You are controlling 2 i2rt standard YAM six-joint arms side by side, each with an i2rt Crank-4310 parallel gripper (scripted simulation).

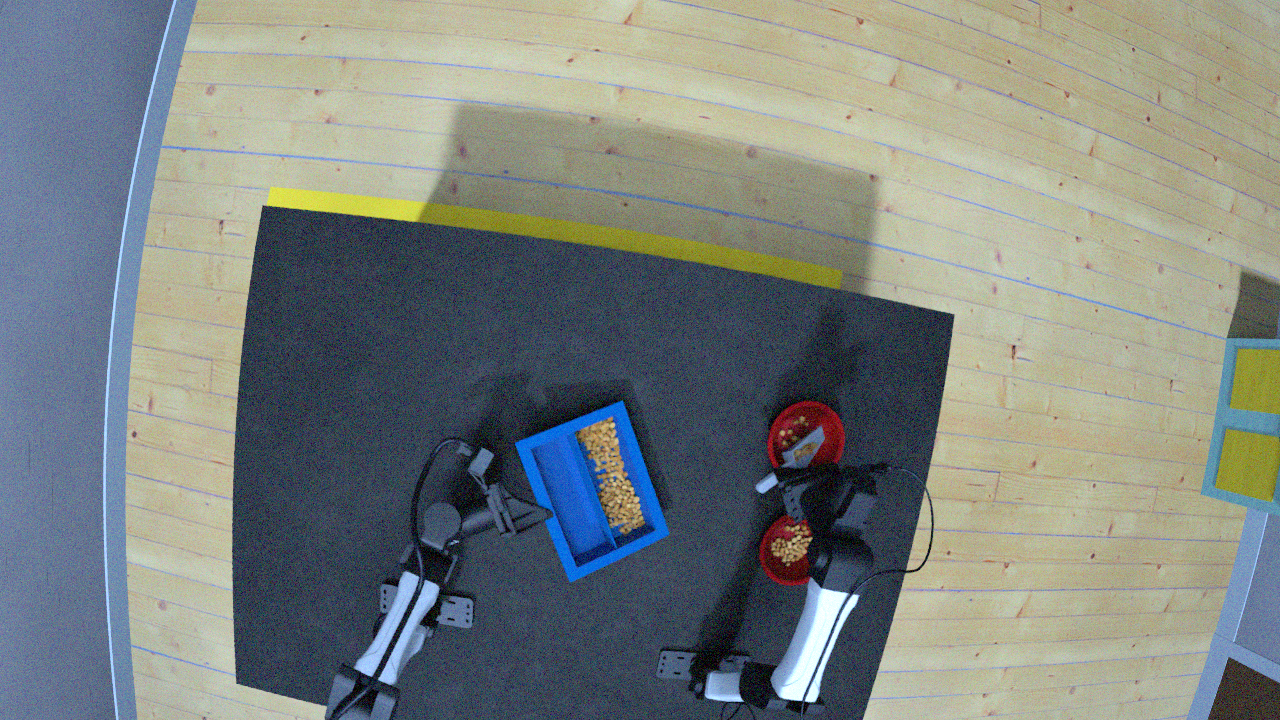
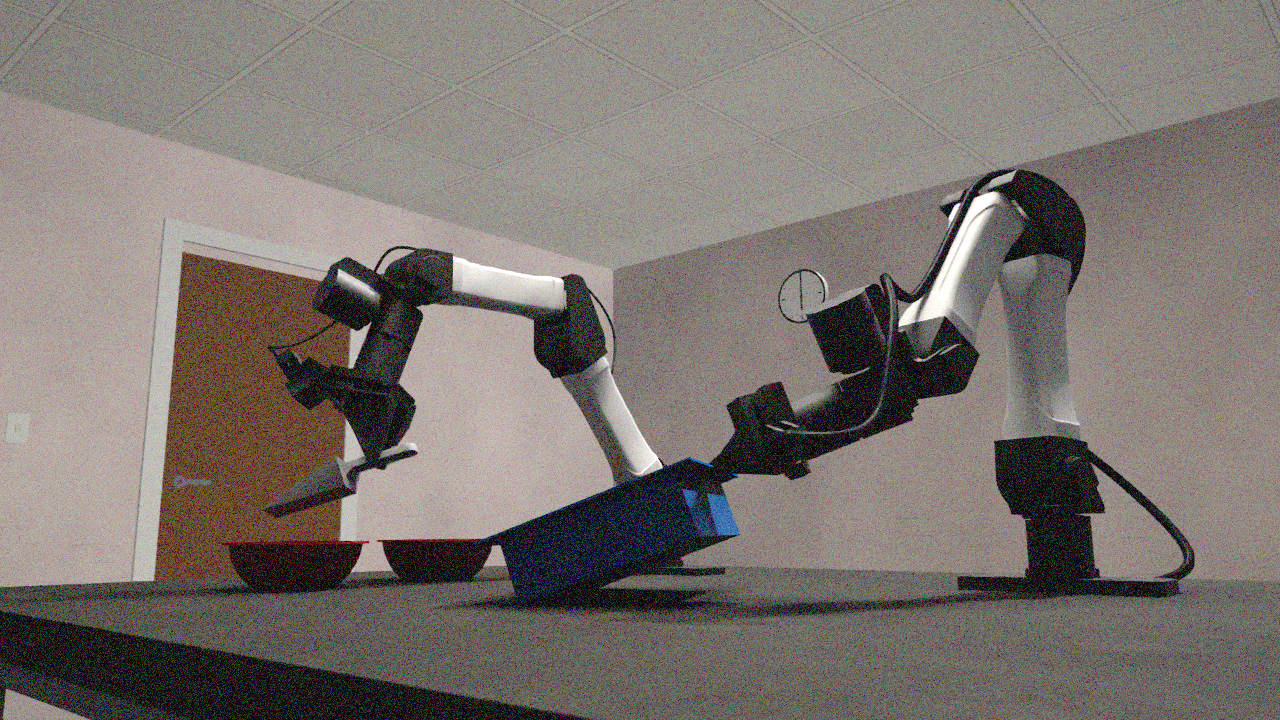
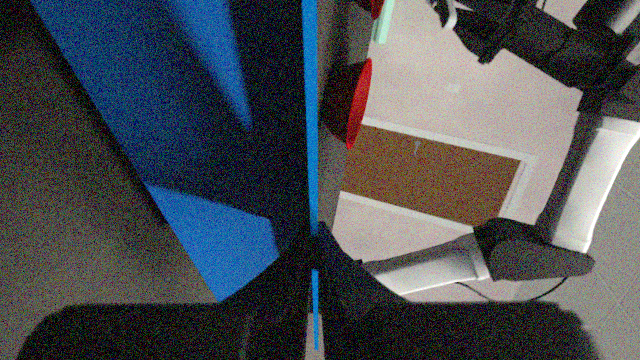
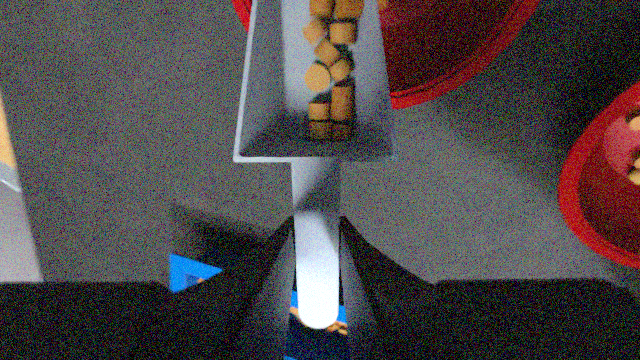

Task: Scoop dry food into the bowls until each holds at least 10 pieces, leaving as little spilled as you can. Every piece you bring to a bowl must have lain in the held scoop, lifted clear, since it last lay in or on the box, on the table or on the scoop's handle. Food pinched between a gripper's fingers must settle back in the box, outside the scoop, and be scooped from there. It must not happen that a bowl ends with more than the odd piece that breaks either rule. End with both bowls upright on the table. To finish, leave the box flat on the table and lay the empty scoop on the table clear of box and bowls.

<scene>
I see my left gripper (image 2: 702, 475), my right gripper (image 2: 375, 465) and a blue box (image 2: 669, 513).
The blue box shows as well in image 1 (image 1: 559, 465) and in image 3 (image 3: 211, 111). My left gripper also shows in image 3 (image 3: 314, 226). My right gripper also shows in image 1 (image 1: 777, 472) and in image 4 (image 4: 317, 221).
</scene>
